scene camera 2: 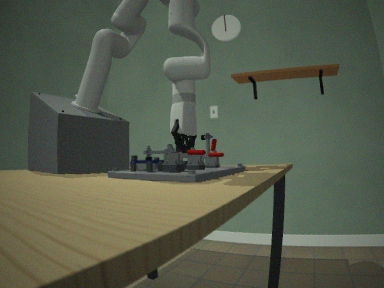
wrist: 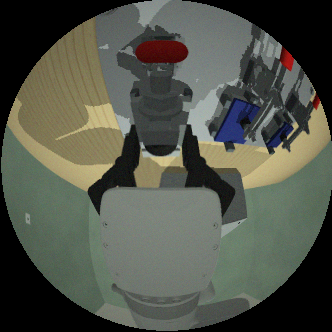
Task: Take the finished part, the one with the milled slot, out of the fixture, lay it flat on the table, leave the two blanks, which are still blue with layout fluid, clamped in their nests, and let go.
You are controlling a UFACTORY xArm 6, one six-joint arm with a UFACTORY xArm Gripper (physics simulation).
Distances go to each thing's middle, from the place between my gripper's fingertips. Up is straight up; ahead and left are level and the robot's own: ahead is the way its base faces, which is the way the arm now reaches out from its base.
Right now my hand is 8 cm short of the clamp arm [wrist: 159, 105] and 3 cm below it. Also, from my hand: red handle [wrist: 153, 50] (9 cm ahead, 1 cm to the left, 2 cm above); then fixture plate [scene camera 2: 208, 173] (7 cm ahead, 11 cm to the right, 4 cm below); then finished part [wrist: 183, 115] (1 cm ahead, 1 cm above).
